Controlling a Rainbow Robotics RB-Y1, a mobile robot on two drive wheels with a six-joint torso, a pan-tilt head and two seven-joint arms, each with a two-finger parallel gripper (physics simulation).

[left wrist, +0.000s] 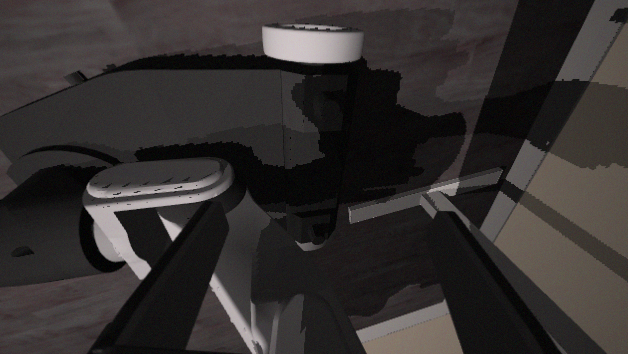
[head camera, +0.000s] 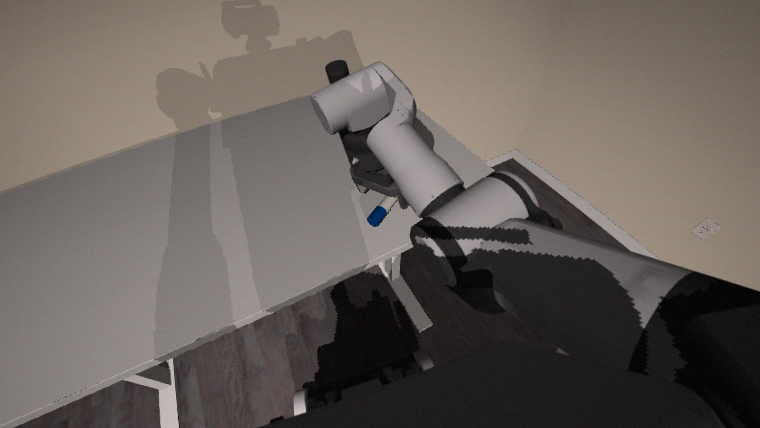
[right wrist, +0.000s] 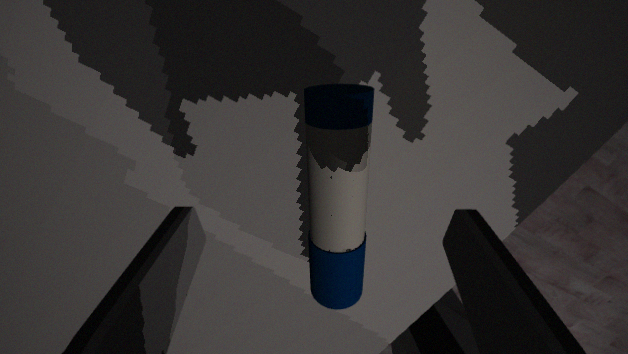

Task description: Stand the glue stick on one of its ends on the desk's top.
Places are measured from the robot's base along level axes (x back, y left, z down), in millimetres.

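Where they show: left gripper, fingertip midpoint: point(left wrist: 326, 219); right gripper, fingertip midpoint: point(head camera: 383, 197) point(right wrist: 322, 224).
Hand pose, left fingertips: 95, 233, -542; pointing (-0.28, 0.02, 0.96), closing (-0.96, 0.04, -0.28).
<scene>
After its pixels a point has its place, as x, y, z.
The glue stick point(head camera: 376, 215) @[-213, -133, -979] point(right wrist: 338, 200) @[-253, -172, -978], white with blue ends, lies on its side on the desk's top point(head camera: 106, 239) @[-377, 505, -951] point(right wrist: 240, 150) @[-295, -152, -951]. In the head view one blue end and a little of the white body show; the gripper hides the rest. In the right wrist view its whole length runs up the picture. My right gripper point(head camera: 383, 195) @[-253, -162, -985] point(right wrist: 322, 224) @[-253, -162, -985] is open, its fingers wide apart on either side of the stick with gaps to both. My left gripper point(left wrist: 326, 219) @[95, 233, -542] is open and empty, away from the desk's top, over the floor and robot base.
In the head view the desk's front edge point(head camera: 297, 296) @[-97, 62, -946] is close below the stick, and its right edge is partly behind the right arm point(head camera: 420, 164) @[-75, -153, -1223]. A wall stands behind the desk. A desk foot point(head camera: 413, 308) point(left wrist: 395, 202) is on the floor. Arm shadows fall around the stick.
</scene>
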